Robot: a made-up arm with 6 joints.
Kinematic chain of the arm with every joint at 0, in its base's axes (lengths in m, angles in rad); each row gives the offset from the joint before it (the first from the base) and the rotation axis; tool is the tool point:
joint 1: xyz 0 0 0.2 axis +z
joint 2: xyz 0 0 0 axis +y
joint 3: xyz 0 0 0.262 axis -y
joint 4: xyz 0 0 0 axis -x
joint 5: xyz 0.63 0 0 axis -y
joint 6: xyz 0 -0.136 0 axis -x
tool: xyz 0 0 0
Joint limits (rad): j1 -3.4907..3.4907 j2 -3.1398..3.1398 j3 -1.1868..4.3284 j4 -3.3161..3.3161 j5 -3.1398..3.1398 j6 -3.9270..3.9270
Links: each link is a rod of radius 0.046 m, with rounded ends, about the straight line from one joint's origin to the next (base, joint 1, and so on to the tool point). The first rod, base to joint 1, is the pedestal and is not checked.
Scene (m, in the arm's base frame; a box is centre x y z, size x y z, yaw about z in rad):
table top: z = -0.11
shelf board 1: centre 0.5 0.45 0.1 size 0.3 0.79 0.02 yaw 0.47
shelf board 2: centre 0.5 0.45 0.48 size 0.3 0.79 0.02 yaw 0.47
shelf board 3: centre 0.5 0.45 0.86 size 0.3 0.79 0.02 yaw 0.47
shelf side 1: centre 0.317 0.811 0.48 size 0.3 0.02 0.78 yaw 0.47
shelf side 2: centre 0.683 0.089 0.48 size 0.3 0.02 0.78 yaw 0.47
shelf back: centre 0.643 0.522 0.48 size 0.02 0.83 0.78 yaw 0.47
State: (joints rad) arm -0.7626 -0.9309 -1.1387 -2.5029 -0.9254 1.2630
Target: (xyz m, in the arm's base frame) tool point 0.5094 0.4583 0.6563
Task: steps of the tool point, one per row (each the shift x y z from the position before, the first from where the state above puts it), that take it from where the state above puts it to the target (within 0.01 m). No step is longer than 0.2 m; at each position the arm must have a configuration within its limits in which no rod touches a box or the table.
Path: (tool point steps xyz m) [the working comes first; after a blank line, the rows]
Joints at the target: 0.5376 0.2943 0.6729 -2.9238 -0.9254 1.2630
Straight joint move there: touches shelf board 2, shelf side 2.

1: 0.0601 0.0296 0.1638
2: 0.0233 0.0542 0.1682
3: -0.0199 0.0664 0.1624
4: 0.0290 0.1198 0.0017
5: -0.0053 0.1339 -0.0025
6: -0.0461 0.1377 -0.0070
7: -0.0902 0.1283 -0.0118
8: 0.0643 0.0019 0.0187
9: 0.0679 -0.0067 0.0114
10: 0.0692 -0.0166 0.0043

